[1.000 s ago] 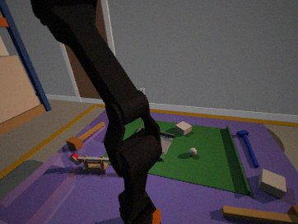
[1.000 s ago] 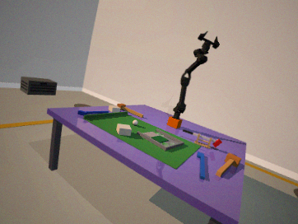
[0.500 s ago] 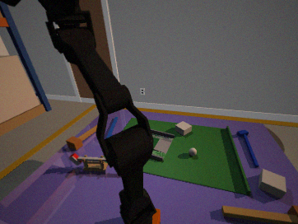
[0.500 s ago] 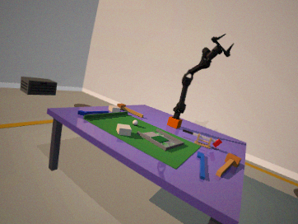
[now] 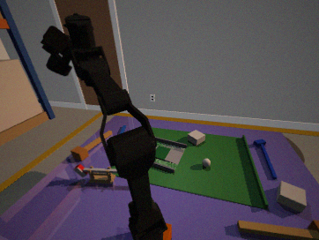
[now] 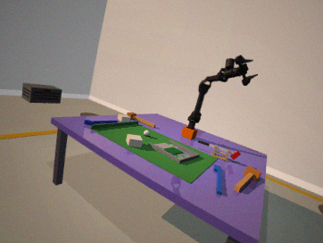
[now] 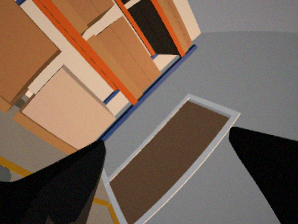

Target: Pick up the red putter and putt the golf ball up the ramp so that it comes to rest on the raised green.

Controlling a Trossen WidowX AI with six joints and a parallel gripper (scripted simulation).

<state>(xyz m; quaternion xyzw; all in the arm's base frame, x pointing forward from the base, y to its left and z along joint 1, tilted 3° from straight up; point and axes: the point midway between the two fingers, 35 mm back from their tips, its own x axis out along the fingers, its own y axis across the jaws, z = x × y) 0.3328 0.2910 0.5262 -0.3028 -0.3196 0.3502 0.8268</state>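
My gripper tip is now 59 cm above the wooden rack, 6 cm past it and 3 cm to the left of it. From my gripper tip the other things lie so: green wall: 80 cm to the right, 61 cm below, 7 cm ahead; then golf ball: 60 cm below, 56 cm to the right, 5 cm ahead; then green mat: 62 cm below, 45 cm to the right, 14 cm ahead.
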